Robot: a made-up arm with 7 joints.
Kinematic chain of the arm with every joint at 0, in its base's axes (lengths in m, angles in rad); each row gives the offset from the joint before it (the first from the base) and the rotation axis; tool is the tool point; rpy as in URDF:
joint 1: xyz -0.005 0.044 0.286 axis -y
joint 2: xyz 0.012 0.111 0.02 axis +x
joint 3: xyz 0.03 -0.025 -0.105 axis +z
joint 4: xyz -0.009 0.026 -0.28 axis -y
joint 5: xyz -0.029 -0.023 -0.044 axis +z
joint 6: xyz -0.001 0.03 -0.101 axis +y
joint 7: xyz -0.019 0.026 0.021 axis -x
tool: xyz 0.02 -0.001 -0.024 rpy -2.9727 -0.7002 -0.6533
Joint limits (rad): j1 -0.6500..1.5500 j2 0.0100..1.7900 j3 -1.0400..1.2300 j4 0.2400..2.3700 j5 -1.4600..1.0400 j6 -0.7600..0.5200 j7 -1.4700..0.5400
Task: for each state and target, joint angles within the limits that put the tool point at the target. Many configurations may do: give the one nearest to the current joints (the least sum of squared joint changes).
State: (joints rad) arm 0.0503 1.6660 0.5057 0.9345 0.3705 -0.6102 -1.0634
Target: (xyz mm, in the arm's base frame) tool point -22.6 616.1 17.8
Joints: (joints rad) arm -0.1480 0.9508 0.5469 0.6685 0.6549 -0.6580 -1.0700
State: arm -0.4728 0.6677 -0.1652 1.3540 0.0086 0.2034 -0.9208
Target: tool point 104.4 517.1 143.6
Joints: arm -0.4139 1.0956 0.1583 1.7625 -0.2040 0.2176 -0.9923
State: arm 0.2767 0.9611 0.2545 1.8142 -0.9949 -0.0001 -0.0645
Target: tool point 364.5 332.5 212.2
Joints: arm 0.8676 0.4570 -0.0272 1.4111 -0.9774 0.0048 -0.0071
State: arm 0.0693 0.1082 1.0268 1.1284 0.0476 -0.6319 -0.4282
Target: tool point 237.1 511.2 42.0
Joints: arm 0.6202 0.6084 0.8213 0.9950 0.1918 -0.6231 -0.4099
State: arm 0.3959 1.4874 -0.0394 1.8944 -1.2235 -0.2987 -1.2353
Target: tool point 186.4 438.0 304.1
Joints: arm 0.7061 1.1877 -0.1754 1.8033 -1.2596 -0.3019 -1.1618
